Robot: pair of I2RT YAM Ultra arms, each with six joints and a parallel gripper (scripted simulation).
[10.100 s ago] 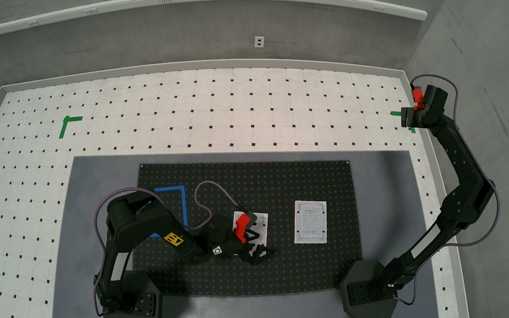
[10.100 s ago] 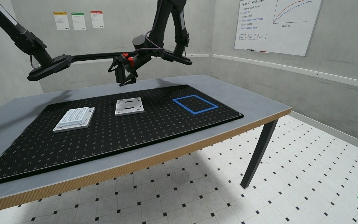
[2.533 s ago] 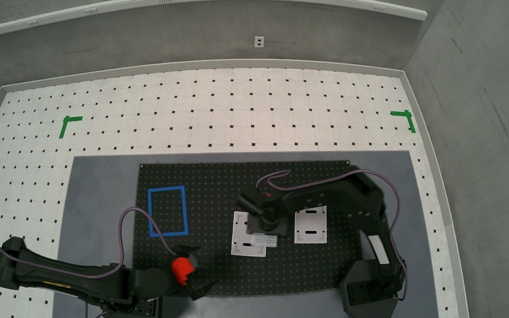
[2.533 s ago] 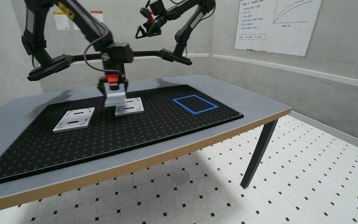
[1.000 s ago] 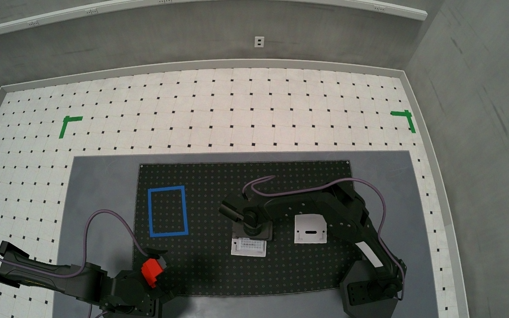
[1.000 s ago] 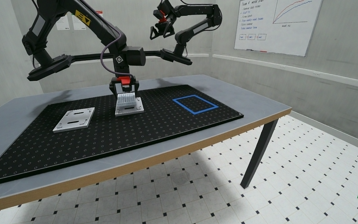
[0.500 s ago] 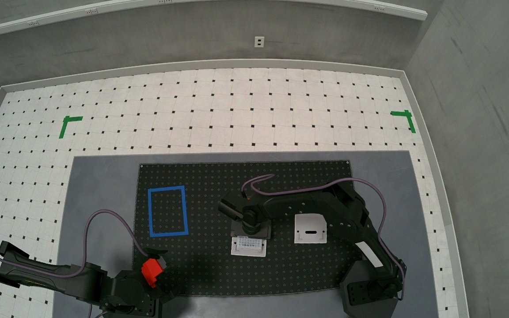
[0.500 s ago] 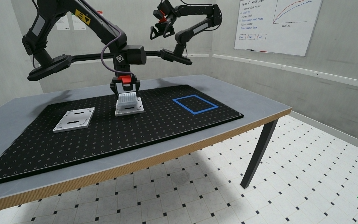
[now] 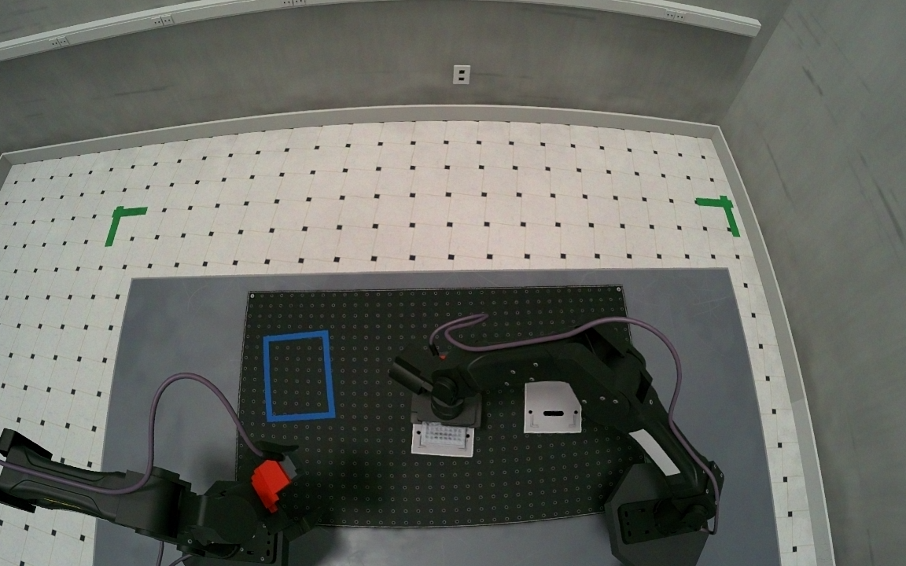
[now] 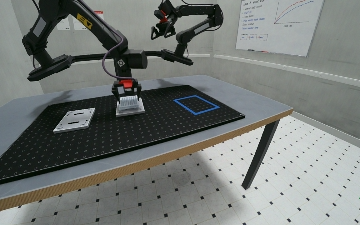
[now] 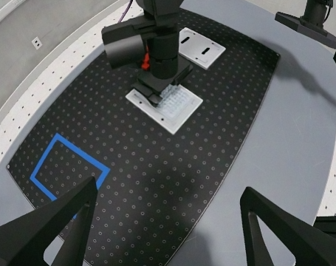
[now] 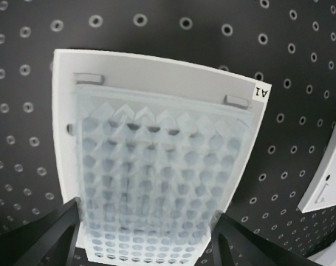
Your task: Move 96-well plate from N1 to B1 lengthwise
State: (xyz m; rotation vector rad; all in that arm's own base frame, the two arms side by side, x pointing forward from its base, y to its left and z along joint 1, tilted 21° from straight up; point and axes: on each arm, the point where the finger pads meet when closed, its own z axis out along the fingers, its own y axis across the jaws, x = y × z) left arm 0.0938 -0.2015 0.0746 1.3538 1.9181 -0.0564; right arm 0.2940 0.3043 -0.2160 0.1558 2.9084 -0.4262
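Right now the white plate nest is 30 mm below my right hand. Also, from my right hand: clear 96-well plate 10 mm below.
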